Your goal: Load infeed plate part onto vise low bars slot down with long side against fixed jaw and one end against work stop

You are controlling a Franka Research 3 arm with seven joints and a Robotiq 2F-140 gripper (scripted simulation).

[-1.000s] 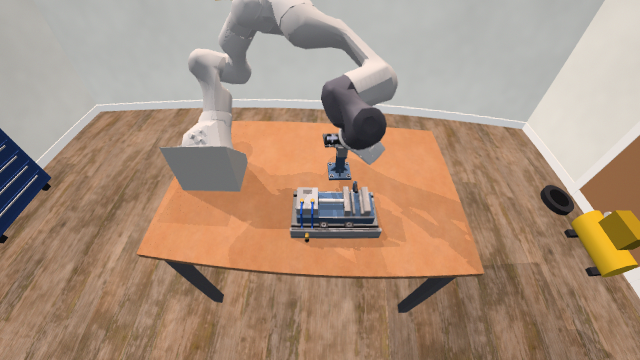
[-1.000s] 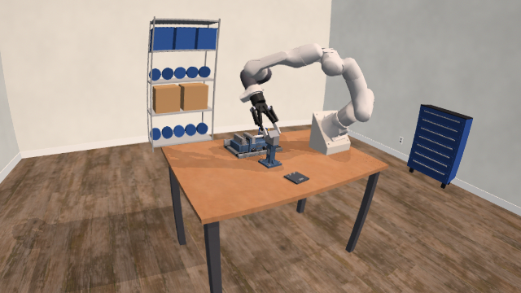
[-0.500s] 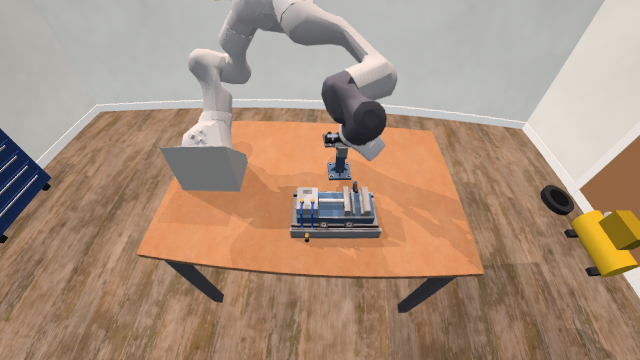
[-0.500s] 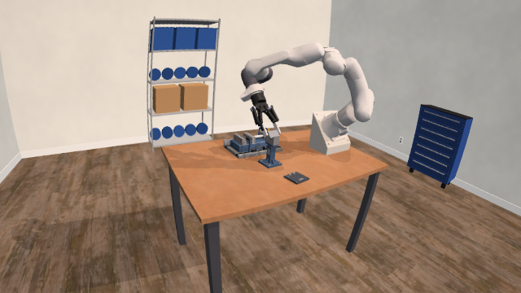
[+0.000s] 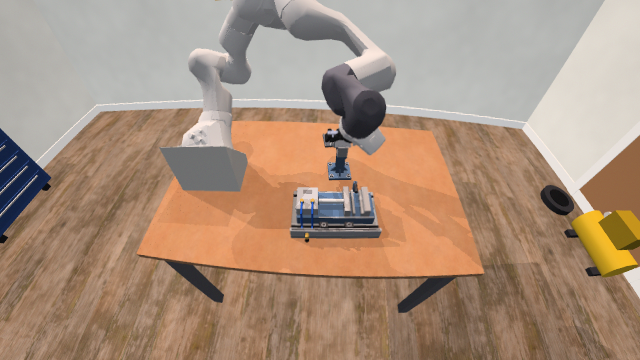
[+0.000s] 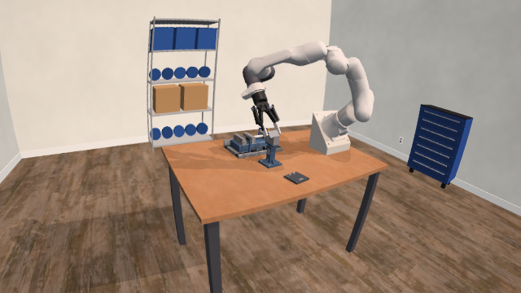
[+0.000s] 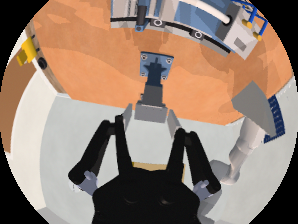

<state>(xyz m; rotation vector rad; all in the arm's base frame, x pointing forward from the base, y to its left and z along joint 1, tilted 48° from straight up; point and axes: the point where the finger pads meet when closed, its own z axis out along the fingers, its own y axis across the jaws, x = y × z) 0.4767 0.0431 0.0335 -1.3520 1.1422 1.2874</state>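
Now: hand 1 cm to the right of the part and 3 cm above it. From my hand the other things lie so: fixed jaw 9 cm ahead, 19 cm to the right, 10 cm below; air cylinder 11 cm behind, 20 cm to the right, 10 cm below; vise 1 cm behind, 19 cm to the right, 14 cm below.
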